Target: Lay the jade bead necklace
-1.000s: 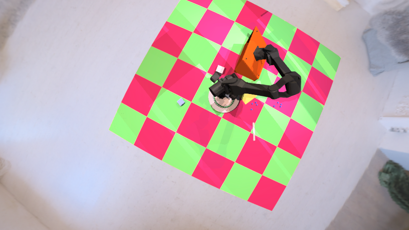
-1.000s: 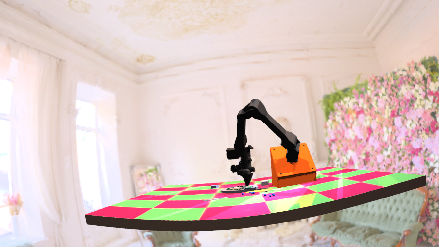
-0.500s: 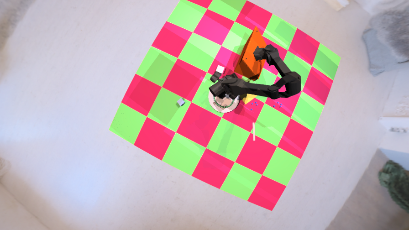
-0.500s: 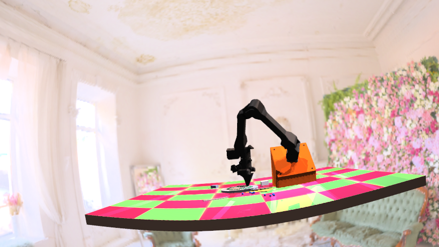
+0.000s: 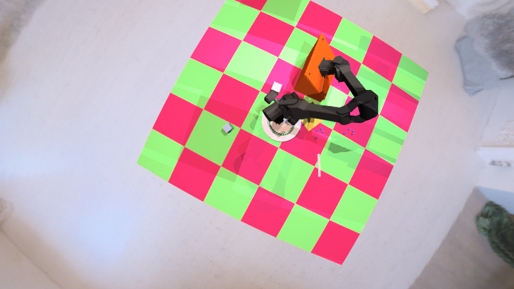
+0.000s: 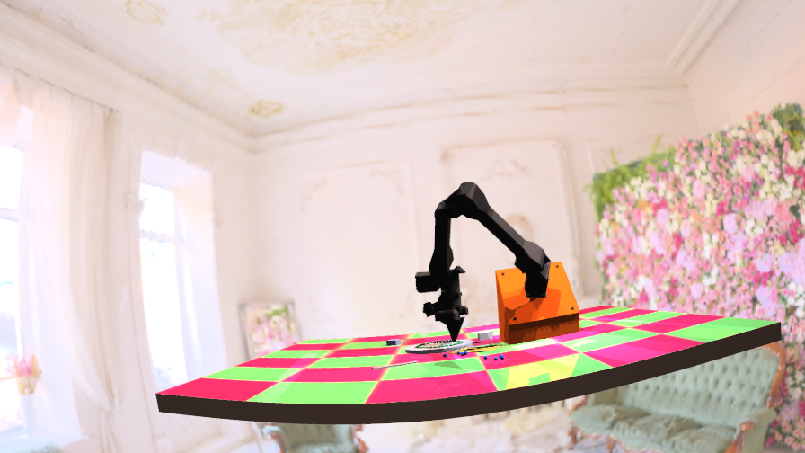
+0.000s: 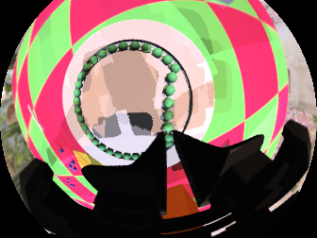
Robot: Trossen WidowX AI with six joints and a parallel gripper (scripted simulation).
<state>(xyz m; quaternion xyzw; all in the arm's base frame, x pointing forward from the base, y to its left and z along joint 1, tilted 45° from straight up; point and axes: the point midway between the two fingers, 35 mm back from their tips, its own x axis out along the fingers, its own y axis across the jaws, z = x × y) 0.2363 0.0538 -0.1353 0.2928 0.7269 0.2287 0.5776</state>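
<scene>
Now: gripper tip 4 cm short of the round bead board, 4 cm to the right of it and 1 cm above it. From my gripper tip the other things lie so: pale blue cube (22 cm ahead, 18 cm to the right, 1 cm below); then white cube (9 cm behind, 8 cm to the right); then yellow patch (7 cm behind, 16 cm to the left, 1 cm below).
</scene>
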